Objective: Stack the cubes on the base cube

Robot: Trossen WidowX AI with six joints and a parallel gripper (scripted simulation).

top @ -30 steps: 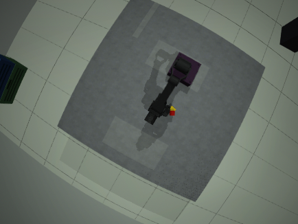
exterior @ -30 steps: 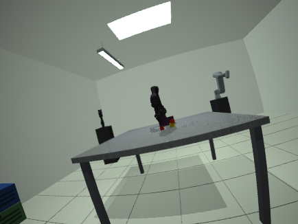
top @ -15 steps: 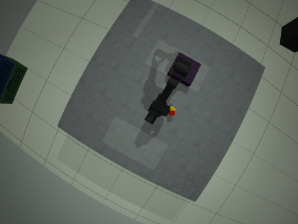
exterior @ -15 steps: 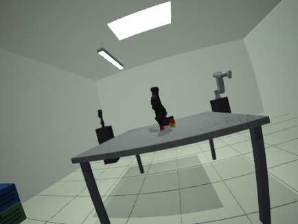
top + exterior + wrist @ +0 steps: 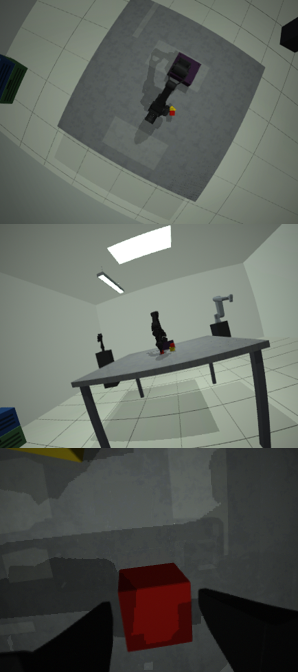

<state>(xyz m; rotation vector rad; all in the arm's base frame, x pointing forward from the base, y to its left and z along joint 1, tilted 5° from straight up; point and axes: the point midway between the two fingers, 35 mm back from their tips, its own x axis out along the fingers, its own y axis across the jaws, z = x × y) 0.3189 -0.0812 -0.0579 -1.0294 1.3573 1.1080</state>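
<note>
Right now the yellow cube is 11 cm to the left of my gripper tip and 2 cm behind it.
</note>
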